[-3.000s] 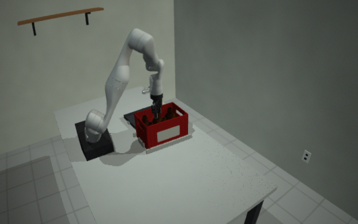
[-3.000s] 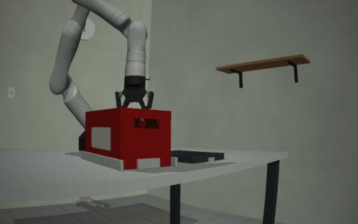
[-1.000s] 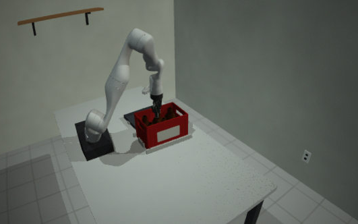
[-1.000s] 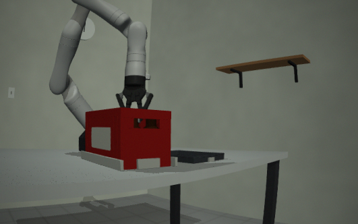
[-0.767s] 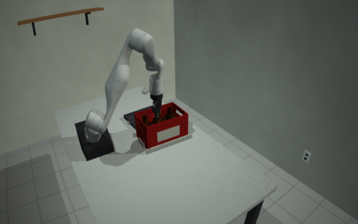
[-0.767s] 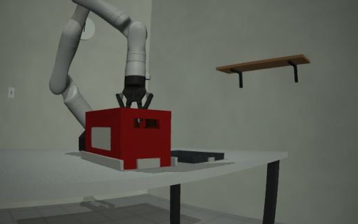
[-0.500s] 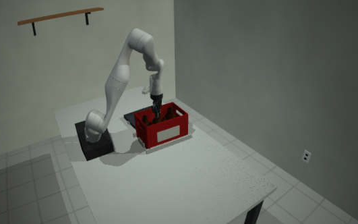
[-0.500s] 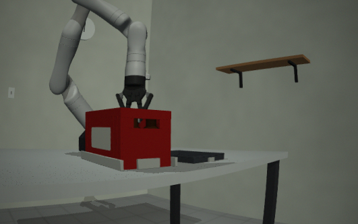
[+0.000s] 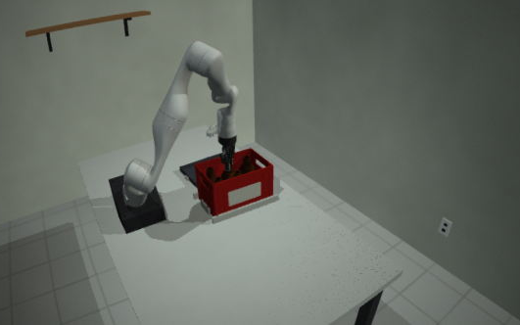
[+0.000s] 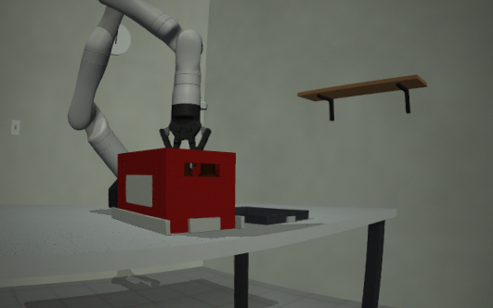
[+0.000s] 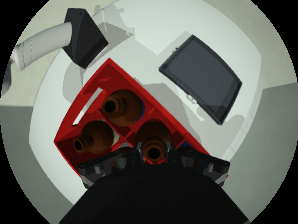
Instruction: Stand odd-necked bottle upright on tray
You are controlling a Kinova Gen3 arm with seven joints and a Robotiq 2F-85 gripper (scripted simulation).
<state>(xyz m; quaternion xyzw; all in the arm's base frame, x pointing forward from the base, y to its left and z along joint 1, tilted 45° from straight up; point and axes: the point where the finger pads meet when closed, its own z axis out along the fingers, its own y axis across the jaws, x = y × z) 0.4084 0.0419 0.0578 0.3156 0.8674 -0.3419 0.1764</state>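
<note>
The red crate is 4 cm to the right of my hand and 7 cm below it. From my hand the other things lie so: dark tray (24 cm to the left, 14 cm below).
</note>
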